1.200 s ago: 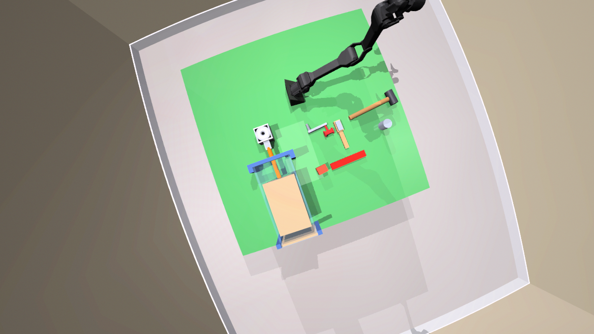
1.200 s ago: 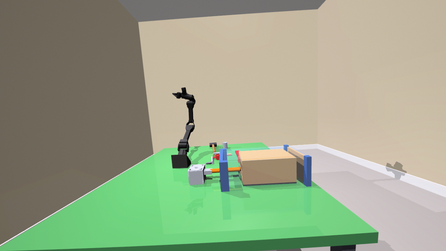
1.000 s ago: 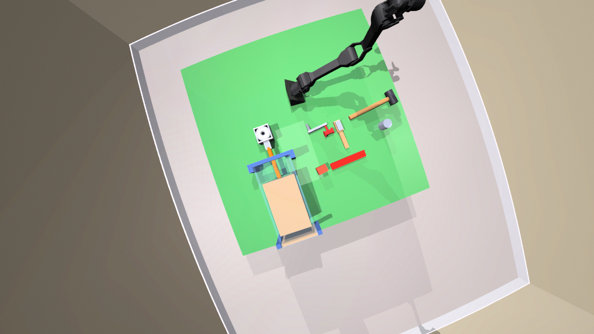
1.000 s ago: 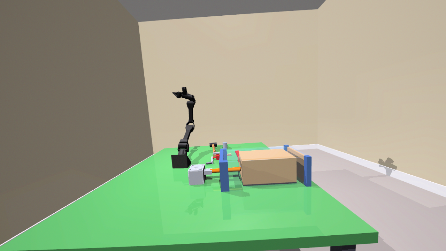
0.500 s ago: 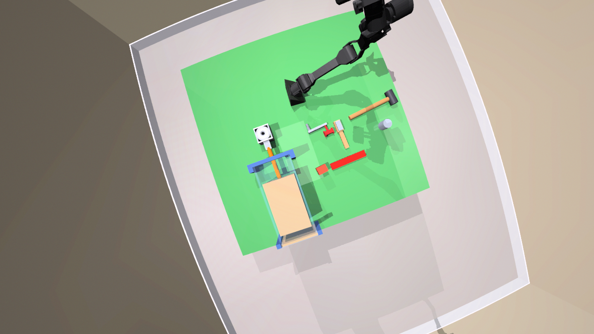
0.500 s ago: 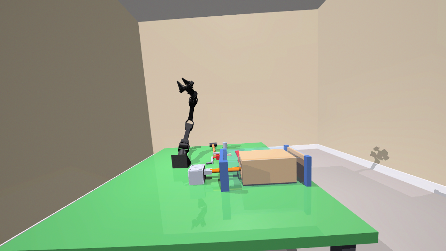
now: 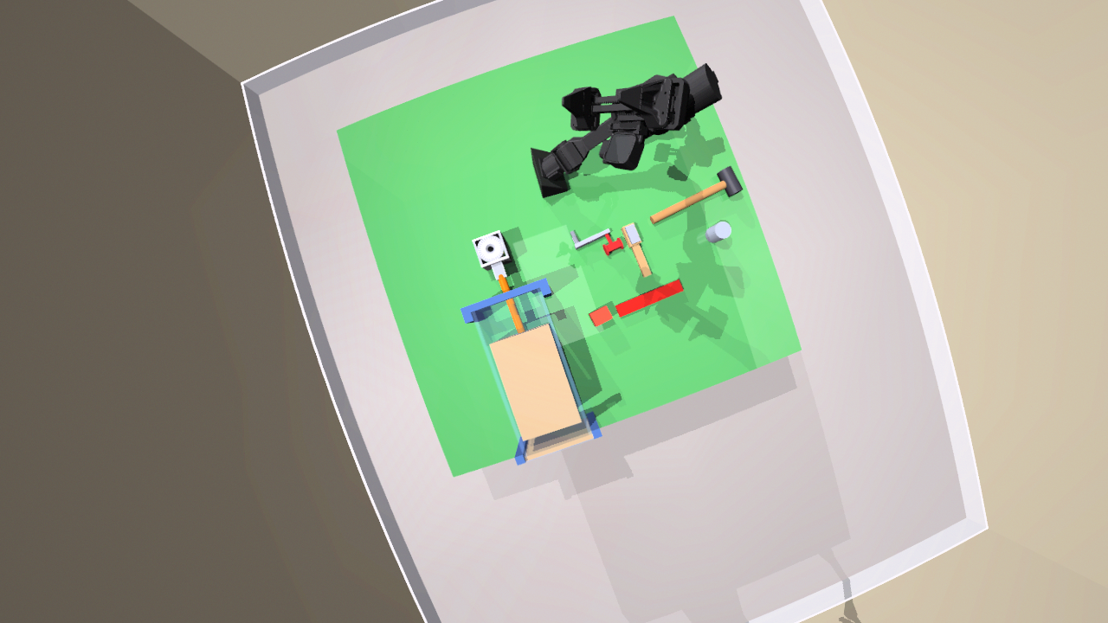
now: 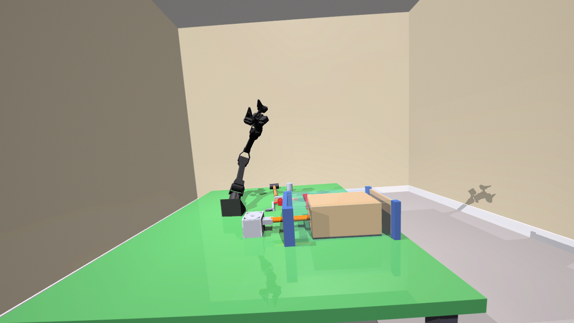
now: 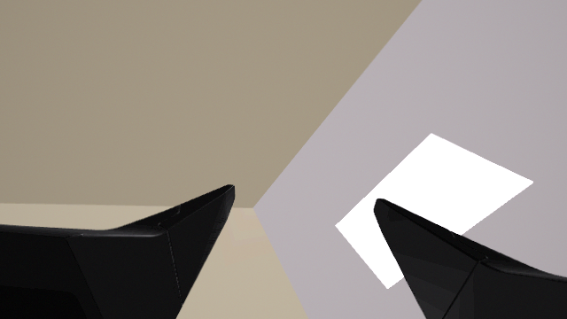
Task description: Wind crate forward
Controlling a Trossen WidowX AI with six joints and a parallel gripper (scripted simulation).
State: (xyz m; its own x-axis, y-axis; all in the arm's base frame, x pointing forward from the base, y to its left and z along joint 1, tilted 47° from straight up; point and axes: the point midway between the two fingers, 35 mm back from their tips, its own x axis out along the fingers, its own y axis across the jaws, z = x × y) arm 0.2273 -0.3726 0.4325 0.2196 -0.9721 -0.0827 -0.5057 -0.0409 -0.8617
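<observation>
The winch handle lies 60 mm ahead of my gripper tip, 90 mm to the left of it and 670 mm below it. From my gripper tip the other things lie so: blue steel frame: 190 mm ahead, 230 mm to the right, 580 mm below; then winch: 20 mm ahead, 260 mm to the right, 650 mm below; then red knob: 80 mm ahead, 130 mm to the left, 670 mm below.
</observation>
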